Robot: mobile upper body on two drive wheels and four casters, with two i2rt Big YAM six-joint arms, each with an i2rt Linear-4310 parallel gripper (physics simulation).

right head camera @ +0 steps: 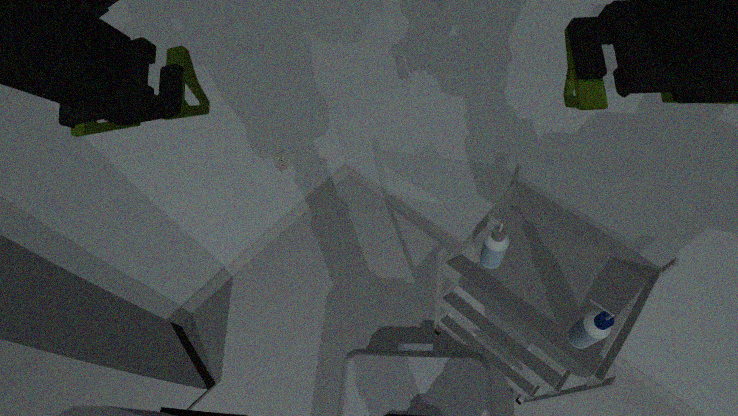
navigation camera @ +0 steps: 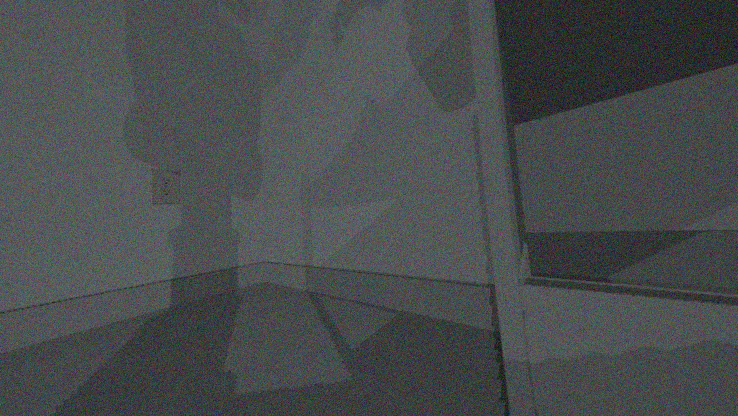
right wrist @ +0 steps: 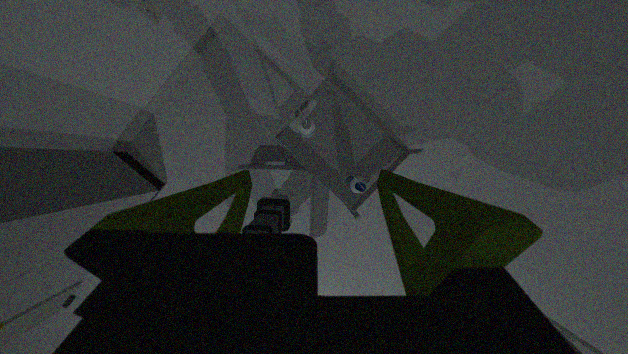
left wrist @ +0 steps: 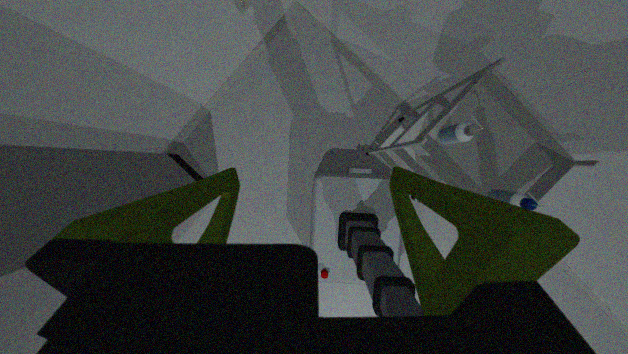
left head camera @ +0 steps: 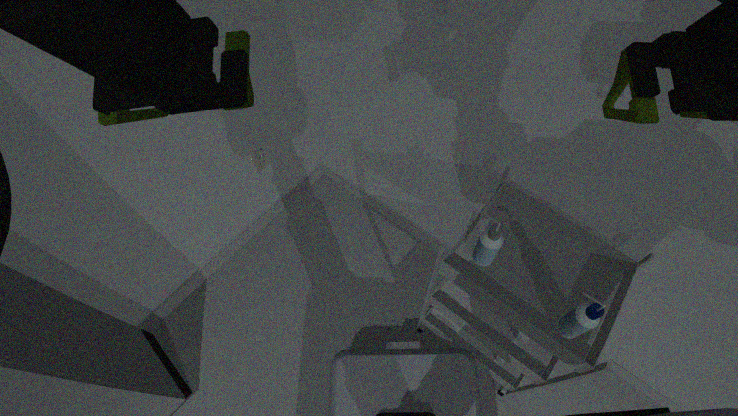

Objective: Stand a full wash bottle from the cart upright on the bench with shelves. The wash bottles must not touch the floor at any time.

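Frame: origin at the left arm's base, x ahead, y left, z up, level; metres.
Where they show: left gripper, fingertip midpoint: [right head camera: 172, 114] [left wrist: 314, 176] [left head camera: 208, 105]; right gripper, fingertip midpoint: [right head camera: 615, 97] [right wrist: 314, 176] [left head camera: 643, 111].
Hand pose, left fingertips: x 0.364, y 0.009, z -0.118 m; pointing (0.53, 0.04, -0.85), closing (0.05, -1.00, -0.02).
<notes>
After its pixels a point has its place.
Two wash bottles stand on the top shelf of the cart [left head camera: 615, 315] {x 0.284, y -0.732, z -0.689 m} [right head camera: 630, 322] {x 0.296, y -0.743, z -0.707 m}. The grey-capped bottle [left head camera: 487, 250] {x 0.461, y -0.422, z -0.658 m} [right head camera: 493, 253] {x 0.459, y -0.427, z -0.660 m} [left wrist: 456, 132] {x 0.484, y -0.408, z -0.644 m} [right wrist: 304, 127] {x 0.474, y -0.429, z -0.604 m} is at the shelf's left end in the head views. The blue-capped bottle [left head camera: 579, 321] {x 0.267, y -0.605, z -0.645 m} [right head camera: 586, 331] {x 0.266, y -0.605, z -0.649 m} [left wrist: 517, 199] {x 0.288, y -0.613, z -0.634 m} [right wrist: 359, 186] {x 0.281, y -0.625, z -0.603 m} is near the right-hand rail. Fill levels are hard to tell in the dim light. My left gripper [left head camera: 172, 112] [right head camera: 136, 122] [left wrist: 314, 176] {x 0.364, y 0.009, z -0.118 m} is open, apart from the bottles. My right gripper [left head camera: 671, 116] [right head camera: 633, 102] {x 0.356, y -0.453, z -0.130 m} [right wrist: 314, 176] {x 0.356, y -0.453, z -0.130 m} is open, apart too. I cannot identify the bench.
My pale base [left head camera: 338, 361] {x 0.275, y 0.005, z -1.150 m} [right head camera: 351, 361] {x 0.271, y 0.000, z -1.150 m} is close to the cart's near lower corner. A large block with a dark bottom strip [left head camera: 167, 361] {x 0.259, y 0.828, z -1.371 m} [right head camera: 191, 353] {x 0.253, y 0.822, z -1.349 m} stands at the left. Walls meet behind the cart. A pale upright post [navigation camera: 490, 206] {x 0.445, y -0.295, z -1.172 m} is close in the navigation view.
</notes>
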